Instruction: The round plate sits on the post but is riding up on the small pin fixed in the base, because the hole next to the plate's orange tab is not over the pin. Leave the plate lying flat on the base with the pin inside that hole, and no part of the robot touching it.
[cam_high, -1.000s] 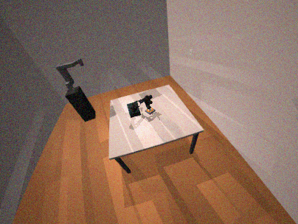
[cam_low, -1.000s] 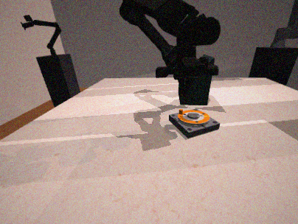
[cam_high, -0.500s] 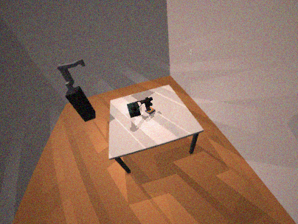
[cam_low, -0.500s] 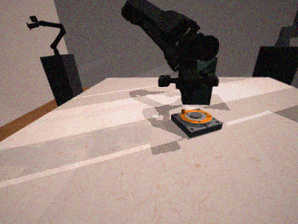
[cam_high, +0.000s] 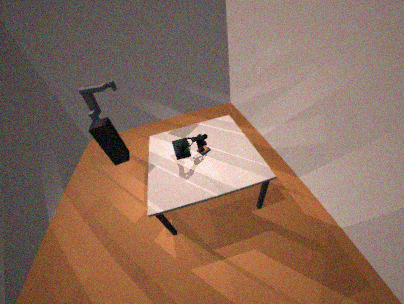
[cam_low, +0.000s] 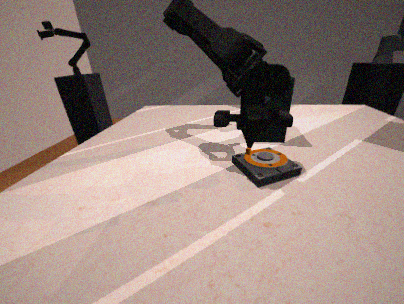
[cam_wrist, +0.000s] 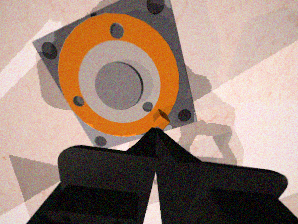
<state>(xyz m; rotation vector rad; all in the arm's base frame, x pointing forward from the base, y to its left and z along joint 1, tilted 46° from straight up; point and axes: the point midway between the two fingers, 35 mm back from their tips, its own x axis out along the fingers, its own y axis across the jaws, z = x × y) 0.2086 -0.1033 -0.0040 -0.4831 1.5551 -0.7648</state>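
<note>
Right now the round orange plate is 3 cm ahead of my gripper tip and 1 cm to the left of it. Also, from my gripper tip: grey base: 4 cm ahead, 3 cm to the left, 2 cm below.
</note>
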